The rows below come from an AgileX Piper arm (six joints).
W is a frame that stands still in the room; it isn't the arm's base.
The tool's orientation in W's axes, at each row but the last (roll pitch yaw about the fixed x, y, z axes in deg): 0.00 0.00 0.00; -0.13 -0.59 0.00; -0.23 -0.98 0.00; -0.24 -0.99 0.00; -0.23 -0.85 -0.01; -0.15 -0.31 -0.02; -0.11 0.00 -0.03; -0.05 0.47 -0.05; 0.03 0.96 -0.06; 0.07 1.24 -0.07
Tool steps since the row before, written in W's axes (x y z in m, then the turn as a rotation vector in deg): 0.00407 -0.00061 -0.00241 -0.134 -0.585 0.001; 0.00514 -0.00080 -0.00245 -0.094 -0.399 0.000; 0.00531 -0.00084 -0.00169 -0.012 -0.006 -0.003; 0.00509 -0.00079 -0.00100 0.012 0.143 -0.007; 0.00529 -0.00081 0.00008 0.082 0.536 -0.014; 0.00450 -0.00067 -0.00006 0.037 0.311 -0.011; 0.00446 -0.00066 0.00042 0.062 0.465 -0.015; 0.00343 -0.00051 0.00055 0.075 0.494 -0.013; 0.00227 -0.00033 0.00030 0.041 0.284 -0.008; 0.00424 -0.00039 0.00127 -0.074 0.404 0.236
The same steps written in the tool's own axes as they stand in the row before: 0.00407 -0.00061 -0.00241 -0.134 -0.585 0.001; 0.00511 -0.00079 -0.00250 -0.094 -0.399 0.000; 0.00528 -0.00083 -0.00178 -0.012 -0.006 -0.003; 0.00507 -0.00079 -0.00109 0.012 0.143 -0.007; 0.00529 -0.00081 0.00000 0.082 0.536 -0.013; 0.00450 -0.00067 -0.00009 0.037 0.311 -0.010; 0.00446 -0.00066 0.00042 0.062 0.465 -0.014; 0.00343 -0.00051 0.00058 0.075 0.494 -0.012; 0.00226 -0.00033 0.00034 0.041 0.284 -0.007; 0.00421 -0.00038 0.00136 -0.080 0.404 0.234
